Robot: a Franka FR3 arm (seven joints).
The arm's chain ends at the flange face. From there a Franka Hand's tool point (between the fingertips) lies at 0.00 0.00 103.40 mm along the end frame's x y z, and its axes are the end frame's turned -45 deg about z.
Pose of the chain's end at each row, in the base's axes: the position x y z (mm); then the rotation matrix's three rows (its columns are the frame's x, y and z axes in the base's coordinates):
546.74 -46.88 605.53; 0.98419 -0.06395 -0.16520; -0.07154 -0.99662 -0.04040; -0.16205 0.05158 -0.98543
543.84 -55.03 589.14; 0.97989 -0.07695 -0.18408; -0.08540 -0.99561 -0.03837; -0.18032 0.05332 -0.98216
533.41 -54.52 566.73; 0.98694 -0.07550 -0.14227; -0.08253 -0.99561 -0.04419; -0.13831 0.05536 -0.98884
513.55 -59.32 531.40; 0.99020 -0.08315 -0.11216; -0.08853 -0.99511 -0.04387; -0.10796 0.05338 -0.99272
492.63 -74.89 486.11; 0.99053 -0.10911 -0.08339; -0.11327 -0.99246 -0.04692; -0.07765 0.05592 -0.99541
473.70 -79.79 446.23; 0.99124 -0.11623 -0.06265; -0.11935 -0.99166 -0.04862; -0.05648 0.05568 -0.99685
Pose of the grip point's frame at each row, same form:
529.66 -51.06 503.64; 0.74115 0.65071 -0.16520; 0.65413 -0.75530 -0.04040; -0.15106 -0.07811 -0.98543
524.81 -59.00 487.58; 0.74730 0.63847 -0.18408; 0.64362 -0.76439 -0.03837; -0.16521 -0.08980 -0.98216
518.70 -59.09 464.48; 0.75126 0.64449 -0.14227; 0.64565 -0.76236 -0.04419; -0.13695 -0.05865 -0.98884
501.95 -63.86 428.75; 0.75897 0.64138 -0.11216; 0.64105 -0.76625 -0.04387; -0.11408 -0.03859 -0.99272
484.01 -79.74 383.18; 0.77756 0.62326 -0.08339; 0.62168 -0.78187 -0.04692; -0.09445 -0.01537 -0.99541
467.22 -84.82 343.16; 0.78310 0.61873 -0.06265; 0.61682 -0.78560 -0.04862; -0.07931 -0.00057 -0.99685

